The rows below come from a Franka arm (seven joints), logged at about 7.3 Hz.
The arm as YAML. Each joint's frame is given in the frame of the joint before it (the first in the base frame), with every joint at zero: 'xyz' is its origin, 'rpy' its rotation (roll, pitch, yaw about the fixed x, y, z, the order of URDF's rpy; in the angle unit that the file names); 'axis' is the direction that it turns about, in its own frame. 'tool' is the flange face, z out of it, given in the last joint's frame.
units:
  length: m
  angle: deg
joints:
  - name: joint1
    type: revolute
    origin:
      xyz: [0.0, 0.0, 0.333]
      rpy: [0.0, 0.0, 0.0]
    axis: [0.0, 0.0, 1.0]
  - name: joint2
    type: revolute
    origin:
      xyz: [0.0, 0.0, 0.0]
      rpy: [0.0, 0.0, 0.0]
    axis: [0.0, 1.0, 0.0]
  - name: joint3
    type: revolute
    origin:
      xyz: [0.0, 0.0, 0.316]
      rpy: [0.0, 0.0, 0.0]
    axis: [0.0, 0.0, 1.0]
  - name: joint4
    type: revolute
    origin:
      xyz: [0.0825, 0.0, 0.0]
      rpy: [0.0, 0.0, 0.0]
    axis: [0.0, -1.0, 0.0]
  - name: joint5
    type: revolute
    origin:
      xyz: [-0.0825, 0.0, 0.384]
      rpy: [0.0, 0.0, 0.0]
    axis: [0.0, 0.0, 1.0]
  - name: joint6
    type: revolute
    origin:
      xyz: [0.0, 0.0, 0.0]
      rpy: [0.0, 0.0, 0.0]
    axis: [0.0, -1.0, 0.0]
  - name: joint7
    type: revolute
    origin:
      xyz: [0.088, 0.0, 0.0]
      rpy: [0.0, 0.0, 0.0]
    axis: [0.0, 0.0, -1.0]
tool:
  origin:
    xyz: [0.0, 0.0, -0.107]
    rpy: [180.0, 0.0, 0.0]
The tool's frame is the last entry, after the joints.
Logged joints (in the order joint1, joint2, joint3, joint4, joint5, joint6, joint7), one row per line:
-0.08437 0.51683 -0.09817 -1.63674 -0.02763 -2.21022 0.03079
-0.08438 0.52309 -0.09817 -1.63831 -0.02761 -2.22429 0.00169
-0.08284 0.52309 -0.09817 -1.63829 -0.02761 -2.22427 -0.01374
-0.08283 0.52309 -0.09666 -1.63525 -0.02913 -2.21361 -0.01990
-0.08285 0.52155 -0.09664 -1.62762 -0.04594 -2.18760 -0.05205
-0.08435 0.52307 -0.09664 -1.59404 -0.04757 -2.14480 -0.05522
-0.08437 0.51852 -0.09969 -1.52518 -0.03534 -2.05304 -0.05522
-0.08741 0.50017 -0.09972 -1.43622 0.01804 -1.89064 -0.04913
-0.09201 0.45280 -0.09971 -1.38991 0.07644 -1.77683 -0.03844
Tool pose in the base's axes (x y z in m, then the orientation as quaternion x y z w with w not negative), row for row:
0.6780 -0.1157 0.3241 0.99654 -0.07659 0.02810 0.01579
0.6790 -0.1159 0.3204 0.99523 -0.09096 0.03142 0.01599
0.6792 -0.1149 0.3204 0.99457 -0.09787 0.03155 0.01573
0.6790 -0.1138 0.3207 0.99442 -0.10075 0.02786 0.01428
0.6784 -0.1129 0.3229 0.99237 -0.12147 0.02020 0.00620
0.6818 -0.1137 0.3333 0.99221 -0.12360 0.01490 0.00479
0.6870 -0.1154 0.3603 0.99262 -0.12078 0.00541 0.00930
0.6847 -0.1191 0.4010 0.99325 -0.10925 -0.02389 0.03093
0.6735 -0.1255 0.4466 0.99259 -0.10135 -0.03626 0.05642
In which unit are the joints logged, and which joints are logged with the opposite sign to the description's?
The joints are logged in radians. Opposite sign: joint5, joint6, joint7.
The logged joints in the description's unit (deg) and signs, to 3 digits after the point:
-4.834 29.612 -5.625 -93.778 1.583 126.636 -1.764
-4.835 29.971 -5.625 -93.868 1.582 127.442 -0.097
-4.746 29.971 -5.625 -93.867 1.582 127.441 0.787
-4.746 29.971 -5.538 -93.693 1.669 126.831 1.140
-4.747 29.883 -5.537 -93.256 2.632 125.340 2.982
-4.833 29.970 -5.537 -91.332 2.726 122.888 3.164
-4.834 29.709 -5.712 -87.386 2.025 117.631 3.164
-5.008 28.658 -5.714 -82.289 -1.034 108.326 2.815
-5.272 25.944 -5.713 -79.636 -4.380 101.805 2.202

